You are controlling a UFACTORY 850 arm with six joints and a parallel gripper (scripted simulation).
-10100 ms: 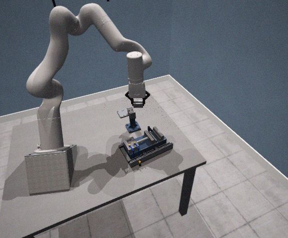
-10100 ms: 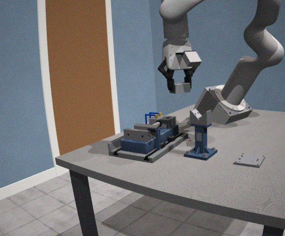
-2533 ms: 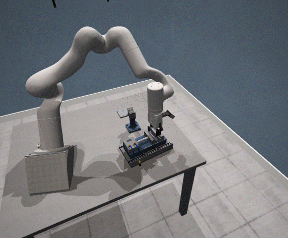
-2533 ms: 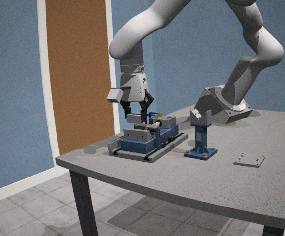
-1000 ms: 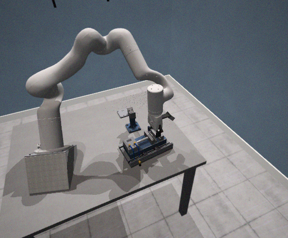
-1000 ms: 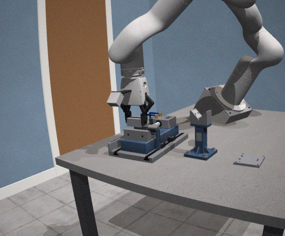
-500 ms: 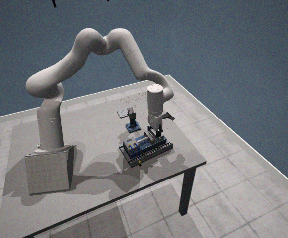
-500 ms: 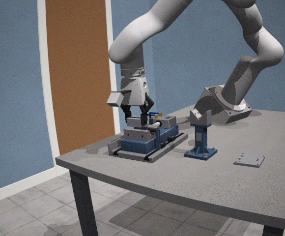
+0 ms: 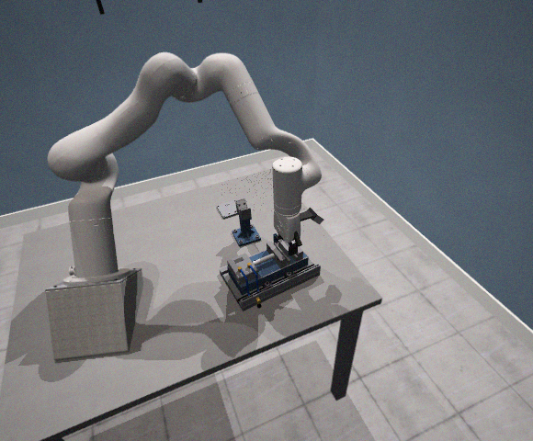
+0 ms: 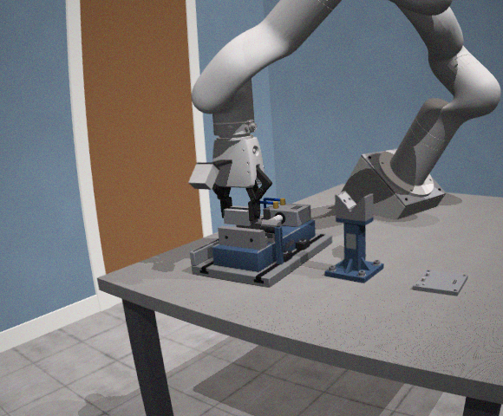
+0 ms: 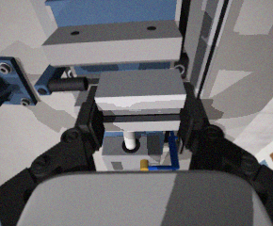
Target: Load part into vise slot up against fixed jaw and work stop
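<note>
My gripper is now 30 mm short of the fixed jaw, 30 mm to the right of it and 50 mm above it. Also, from my hand: part (10 mm below); moving jaw (40 mm behind, 10 mm to the left, 50 mm below); work stop (20 mm behind, 60 mm to the left, 40 mm below).
</note>
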